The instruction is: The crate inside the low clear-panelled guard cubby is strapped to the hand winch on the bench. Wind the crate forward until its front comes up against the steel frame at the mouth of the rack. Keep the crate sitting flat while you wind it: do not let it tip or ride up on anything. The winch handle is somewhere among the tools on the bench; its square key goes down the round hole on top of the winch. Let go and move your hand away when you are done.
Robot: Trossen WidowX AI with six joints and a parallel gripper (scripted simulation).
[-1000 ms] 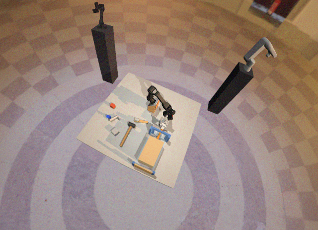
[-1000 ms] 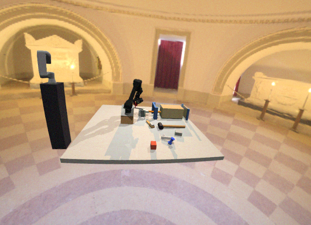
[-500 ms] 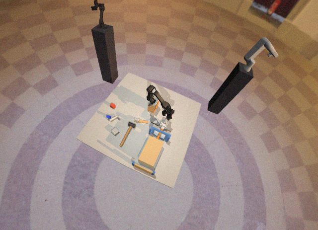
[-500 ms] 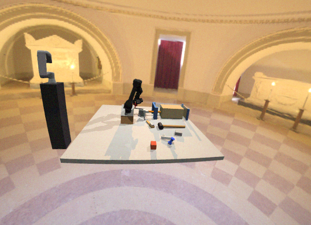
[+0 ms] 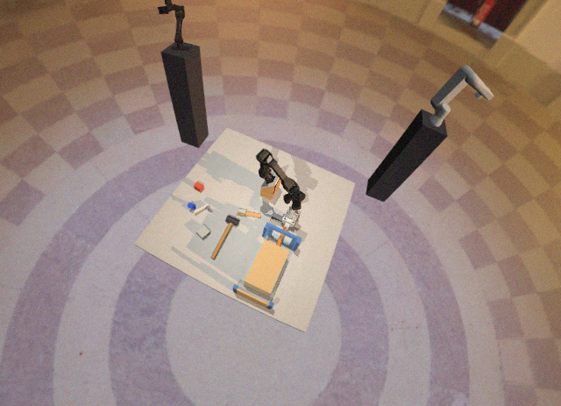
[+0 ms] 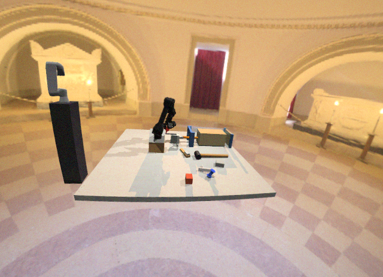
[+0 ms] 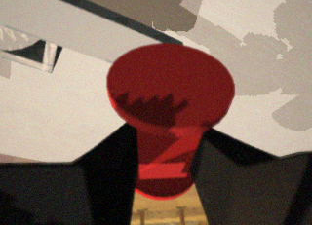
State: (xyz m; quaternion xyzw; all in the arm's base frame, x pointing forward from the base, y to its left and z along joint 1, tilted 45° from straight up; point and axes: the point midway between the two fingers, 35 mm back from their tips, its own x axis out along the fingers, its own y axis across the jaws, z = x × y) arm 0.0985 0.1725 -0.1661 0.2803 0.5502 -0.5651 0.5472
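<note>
My gripper tip is 40 mm short of the red-knobbed handle, 30 mm above it and 20 mm to the left of it. The rest, counted from my gripper tip: winch (100 mm below, 90 mm ahead, 30 mm to the right); red knob (20 mm to the right, 10 mm ahead); frame (270 mm ahead, 30 mm to the right, 30 mm below).
</note>
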